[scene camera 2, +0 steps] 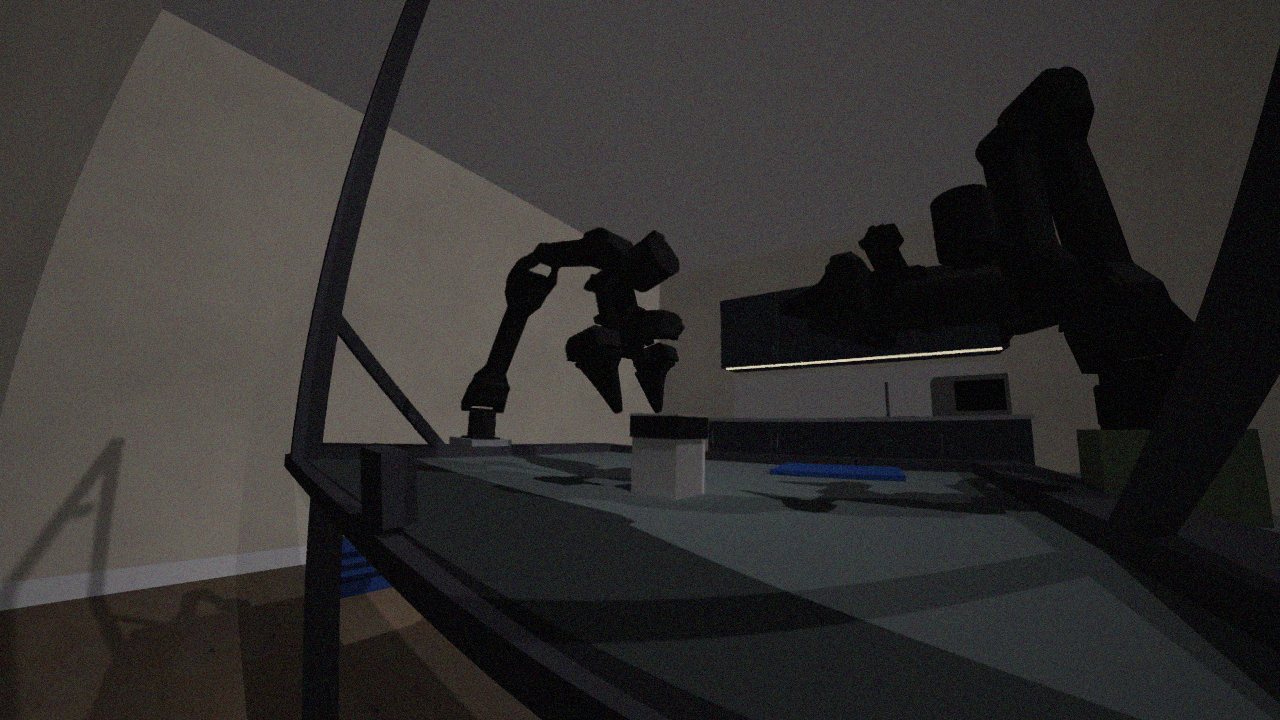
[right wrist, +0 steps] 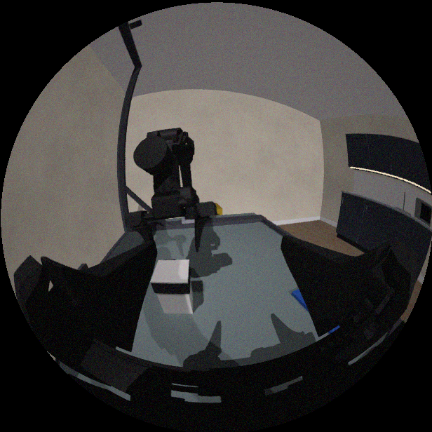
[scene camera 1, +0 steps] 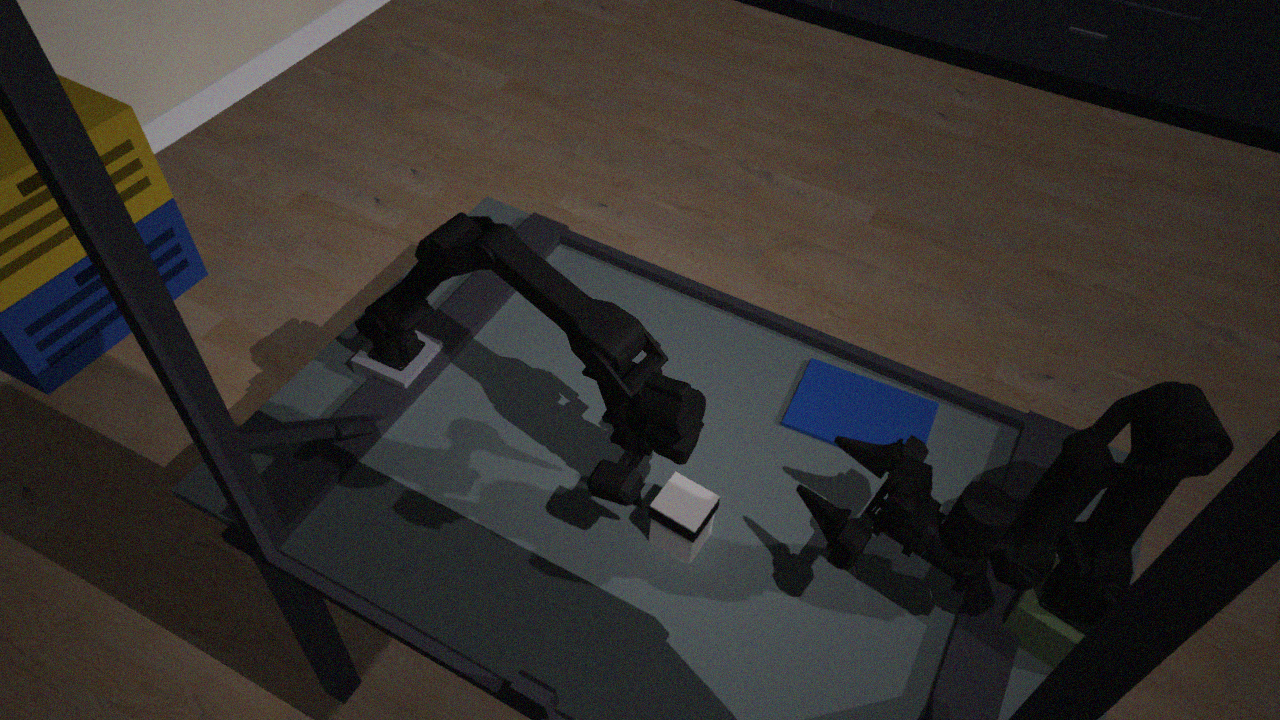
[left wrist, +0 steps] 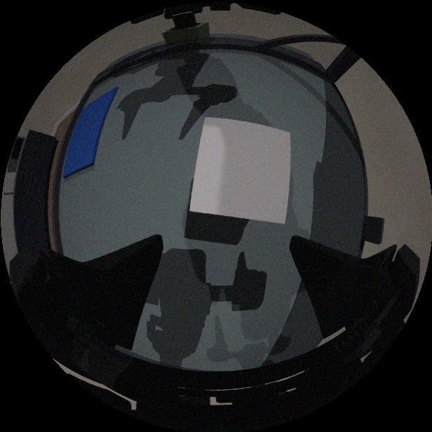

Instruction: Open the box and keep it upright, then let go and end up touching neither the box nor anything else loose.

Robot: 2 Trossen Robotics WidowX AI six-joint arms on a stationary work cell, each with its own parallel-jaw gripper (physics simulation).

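Frame: origin at the left arm's base, x ahead, y left, z up, level; millimetres.
Where they show: left gripper, fingertip midpoint: (scene camera 2: 640, 412) (scene camera 1: 653, 478); right gripper, fingertip midpoint: (scene camera 2: 794, 318) (scene camera 1: 816, 462); left arm's base, link origin: (scene camera 2: 480, 438) (scene camera 1: 397, 350); right arm's base, link origin: (scene camera 2: 1150, 429) (scene camera 1: 1073, 602).
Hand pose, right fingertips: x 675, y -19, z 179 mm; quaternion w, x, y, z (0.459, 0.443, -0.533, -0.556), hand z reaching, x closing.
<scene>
Each offset is from my right fingertips to the top centre of the thing.
A small white box @[dx -143, dy -56, dz -119 mm] (scene camera 1: 696, 539) (scene camera 2: 668, 470) (right wrist: 176, 303) stands upright on the table. Its lid @[dx -143, dy -55, dz -118 mm] (scene camera 1: 684, 503) (scene camera 2: 668, 425) (left wrist: 242, 170) (right wrist: 171, 271), white on top with a black band round the side, sits level on it, so the box is closed. My left gripper (scene camera 1: 633, 519) (scene camera 2: 638, 410) (left wrist: 229, 242) is open and empty, pointing down just above and to the left of the lid in scene camera 2. My right gripper (scene camera 1: 818, 463) (right wrist: 220, 245) is open and empty, held above the table to the right of the box and apart from it.
A flat blue panel @[dx +15, dy +275, dz -205 mm] (scene camera 1: 859, 402) (scene camera 2: 836, 471) (left wrist: 90, 135) lies near the table's far edge. Dark frame posts (scene camera 1: 134, 277) (scene camera 2: 344, 241) rise at the table's sides. A green block @[dx +341, dy +55, dz -137 mm] (scene camera 1: 1042, 626) (left wrist: 186, 34) is under the right arm's base. Yellow and blue crates (scene camera 1: 89, 179) stand on the floor at left.
</scene>
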